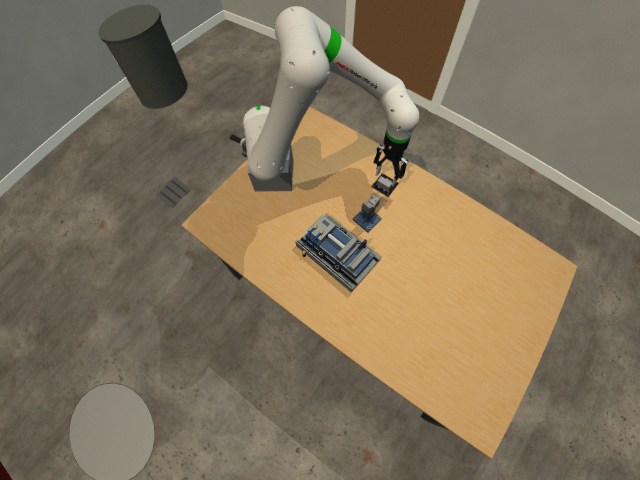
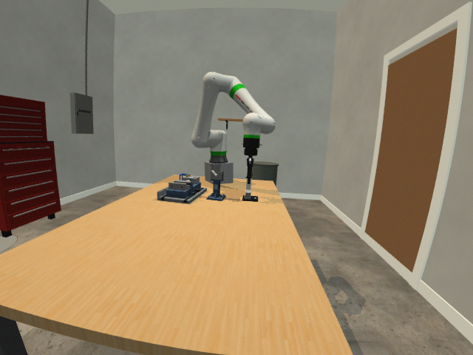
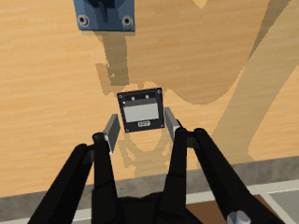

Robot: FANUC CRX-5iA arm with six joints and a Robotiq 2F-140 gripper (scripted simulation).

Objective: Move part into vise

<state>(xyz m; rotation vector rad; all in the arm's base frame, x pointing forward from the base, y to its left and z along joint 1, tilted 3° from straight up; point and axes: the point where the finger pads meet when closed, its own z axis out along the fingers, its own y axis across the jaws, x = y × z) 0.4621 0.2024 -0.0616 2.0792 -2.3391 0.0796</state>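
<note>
Now: hand 70 mm above the part and 10 mm to the right of it. The rest, counted from my hand: white cylinder rod 370 mm to the right, 40 mm behind, 20 mm below; work stop 350 mm to the right, 60 mm ahead; infeed plate 90 mm below, 10 mm to the left.
</note>
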